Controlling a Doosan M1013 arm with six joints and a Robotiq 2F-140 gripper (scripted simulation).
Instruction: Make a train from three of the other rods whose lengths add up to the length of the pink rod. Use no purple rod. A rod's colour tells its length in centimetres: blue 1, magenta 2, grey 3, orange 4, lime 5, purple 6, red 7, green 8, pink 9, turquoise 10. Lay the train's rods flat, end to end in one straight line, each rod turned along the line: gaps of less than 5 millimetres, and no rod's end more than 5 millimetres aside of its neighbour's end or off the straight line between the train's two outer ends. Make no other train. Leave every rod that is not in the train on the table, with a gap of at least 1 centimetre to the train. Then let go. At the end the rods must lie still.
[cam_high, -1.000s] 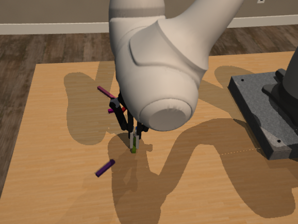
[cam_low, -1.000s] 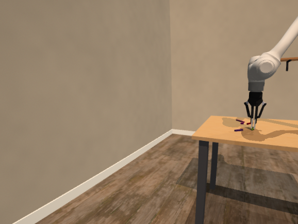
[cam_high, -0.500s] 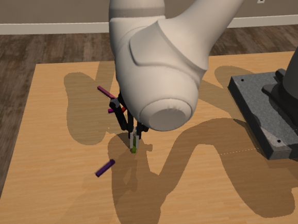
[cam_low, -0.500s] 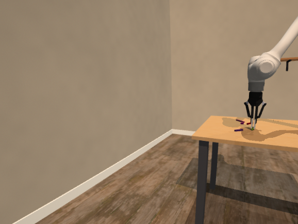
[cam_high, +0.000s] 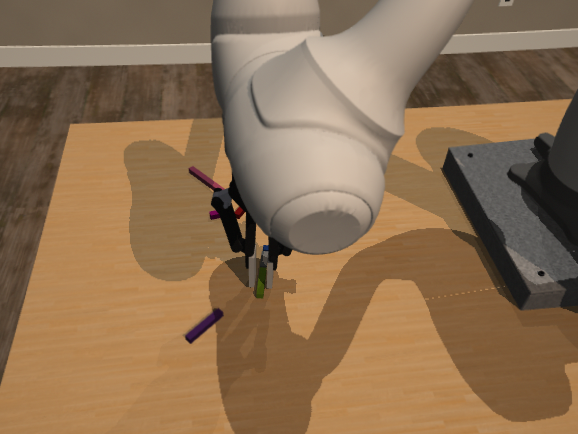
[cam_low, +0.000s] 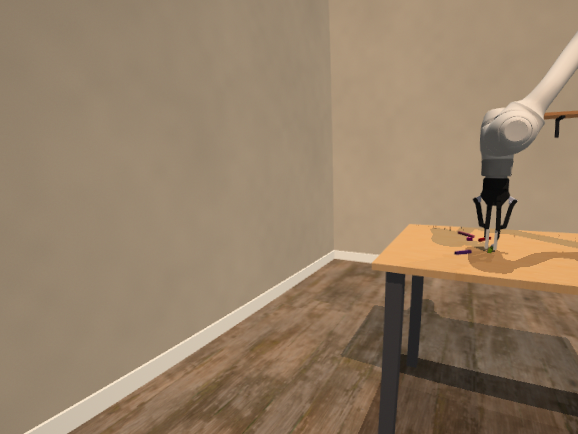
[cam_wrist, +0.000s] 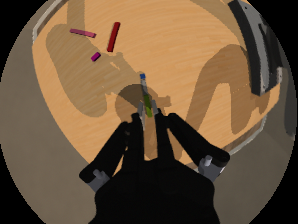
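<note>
My hand is 40 mm above the lime rod. Round my hand: grey rod: 40 mm to the right, 40 mm below, 20 mm behind; purple rod: 90 mm ahead, 50 mm to the left, 40 mm below; blue rod: 60 mm to the right, 40 mm below, 20 mm behind.
</note>
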